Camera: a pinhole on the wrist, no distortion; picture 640 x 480 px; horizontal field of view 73.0 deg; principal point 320.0 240.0 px. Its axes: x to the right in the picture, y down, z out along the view. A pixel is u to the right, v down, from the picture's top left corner.
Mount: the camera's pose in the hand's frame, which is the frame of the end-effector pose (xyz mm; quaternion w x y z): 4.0 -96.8 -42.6 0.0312 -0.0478 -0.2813 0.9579
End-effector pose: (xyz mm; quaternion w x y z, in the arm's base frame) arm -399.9 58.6 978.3 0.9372 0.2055 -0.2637 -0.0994
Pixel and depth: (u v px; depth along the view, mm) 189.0 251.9 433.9
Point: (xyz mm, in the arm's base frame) -527.5 -389.0 1115.7
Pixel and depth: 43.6 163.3 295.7
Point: -414.4 -275.1 1143.9
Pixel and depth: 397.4 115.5 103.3
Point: -461.8 -66.1 957.7
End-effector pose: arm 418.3 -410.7 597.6 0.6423 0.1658 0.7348 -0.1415
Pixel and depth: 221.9 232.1 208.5
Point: 449.1 -656.4 549.9
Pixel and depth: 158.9 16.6 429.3
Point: 740.4 -731.8 414.1
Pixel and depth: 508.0 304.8 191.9
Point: 424.6 -653.5 683.4
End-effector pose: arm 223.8 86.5 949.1 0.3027 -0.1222 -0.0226 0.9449
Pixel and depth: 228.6 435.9 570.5
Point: 464.7 640.6 1305.6
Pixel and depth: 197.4 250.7 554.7
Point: 279.0 499.1 1389.3
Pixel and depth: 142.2 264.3 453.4
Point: 245.9 485.1 1289.5
